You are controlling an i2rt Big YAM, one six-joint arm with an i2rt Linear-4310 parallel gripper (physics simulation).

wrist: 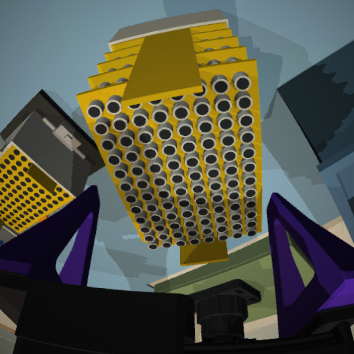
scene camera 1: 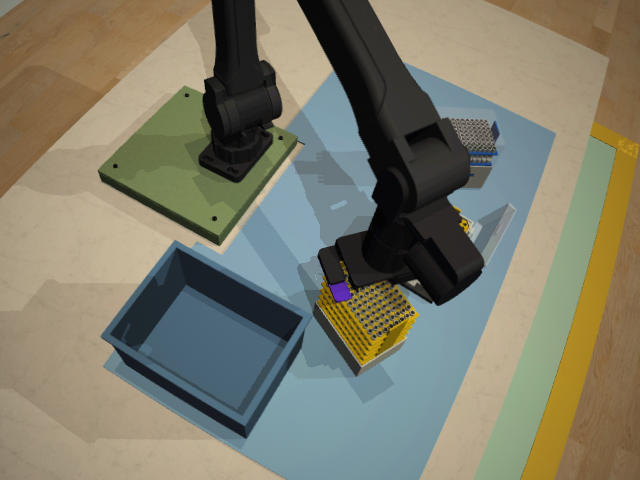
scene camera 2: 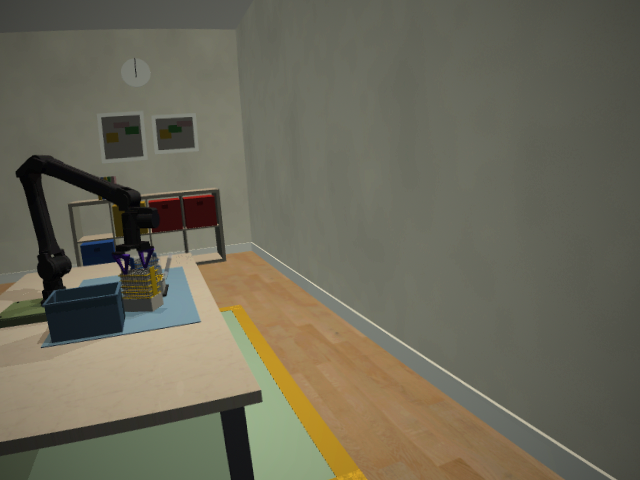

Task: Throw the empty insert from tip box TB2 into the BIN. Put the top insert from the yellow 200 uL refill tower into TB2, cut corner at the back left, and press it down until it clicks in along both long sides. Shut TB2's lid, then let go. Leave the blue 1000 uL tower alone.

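My gripper (scene camera 2: 134, 269) (wrist: 184, 197) is open and empty, pointing down by the top of the yellow tower (scene camera 1: 372, 315) (scene camera 2: 139, 289) (wrist: 180, 155). In the wrist view its purple fingertips stand apart, to the left and right of the tower's near end. In scene camera 1 one fingertip shows. The tower's top insert is full of tips. The tip box, apparently TB2, holds a yellow insert (wrist: 30, 185) with empty-looking holes. A clear lid (scene camera 1: 496, 235) stands open; the arm hides most of the box in scene camera 1. The blue bin (scene camera 1: 232, 289) (scene camera 2: 87, 315) (wrist: 325, 105) stands beside the tower.
The blue 1000 uL tower (scene camera 1: 473, 135) stands at the far end of the blue mat (scene camera 1: 330, 423). The arm's base sits on a green plate (scene camera 1: 149, 149) (scene camera 2: 20, 312). The bin's walls rise close to the yellow tower.
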